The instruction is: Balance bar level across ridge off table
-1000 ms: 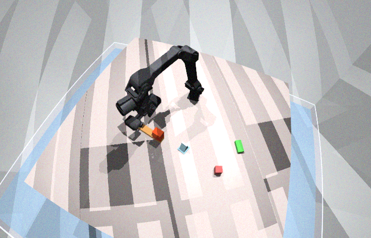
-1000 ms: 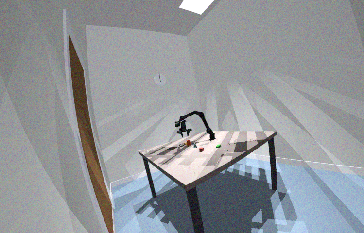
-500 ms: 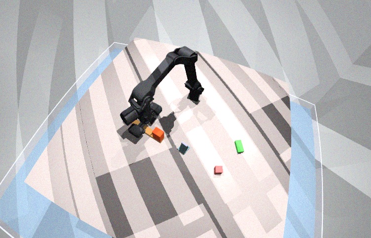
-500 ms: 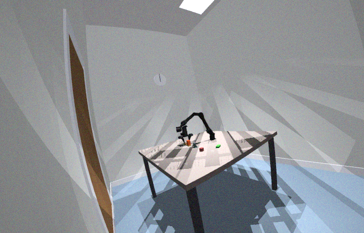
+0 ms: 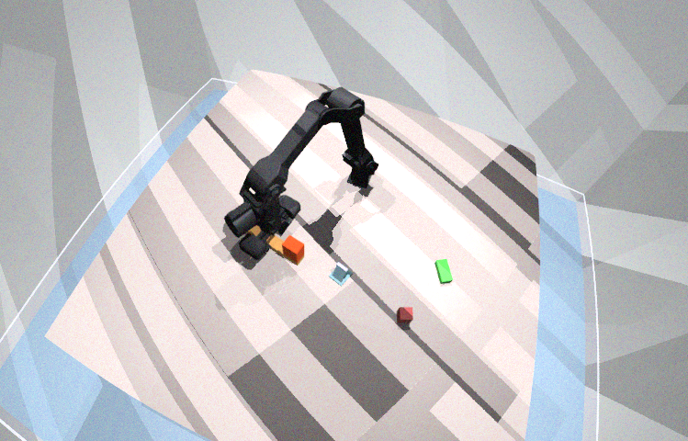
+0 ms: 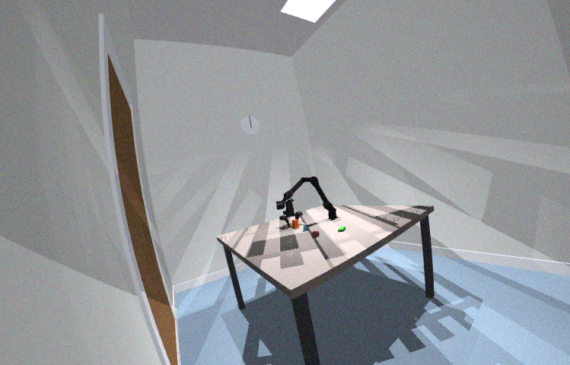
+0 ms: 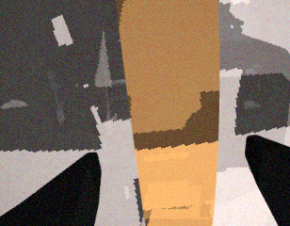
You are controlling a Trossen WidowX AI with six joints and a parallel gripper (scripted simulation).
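The teal ridge lies 200 mm to the left of my gripper tip, 20 mm ahead of it and 10 mm above it. The rest, counted from my gripper tip: red cube (390 mm to the left, 80 mm ahead, 10 mm above); then green block (470 mm to the left, 80 mm behind).
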